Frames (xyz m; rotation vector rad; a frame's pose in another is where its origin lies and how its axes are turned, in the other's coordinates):
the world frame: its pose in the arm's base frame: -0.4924 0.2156 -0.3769 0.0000 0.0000 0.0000
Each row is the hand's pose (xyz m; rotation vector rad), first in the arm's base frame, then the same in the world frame.
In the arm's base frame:
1: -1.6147 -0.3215 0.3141 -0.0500 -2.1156 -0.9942
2: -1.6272 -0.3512 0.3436 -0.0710 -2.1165 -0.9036
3: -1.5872 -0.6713 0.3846 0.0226 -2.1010 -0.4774
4: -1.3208 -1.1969 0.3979 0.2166 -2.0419 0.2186
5: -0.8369 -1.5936 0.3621 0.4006 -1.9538 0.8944
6: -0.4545 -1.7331 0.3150 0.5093 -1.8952 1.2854
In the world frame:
1: -1.1223 -0.5371 0.6910 -0.0500 -2.1156 -0.9942
2: -1.1348 -0.5668 0.7205 -0.0710 -2.1165 -0.9036
3: -1.0948 -0.8869 0.7615 0.0226 -2.1010 -0.4774
4: -0.8284 -1.4125 0.7748 0.2166 -2.0419 0.2186
5: -0.3445 -1.8092 0.7390 0.4006 -1.9538 0.8944
6: 0.0379 -1.9487 0.6919 0.5093 -1.8952 1.2854

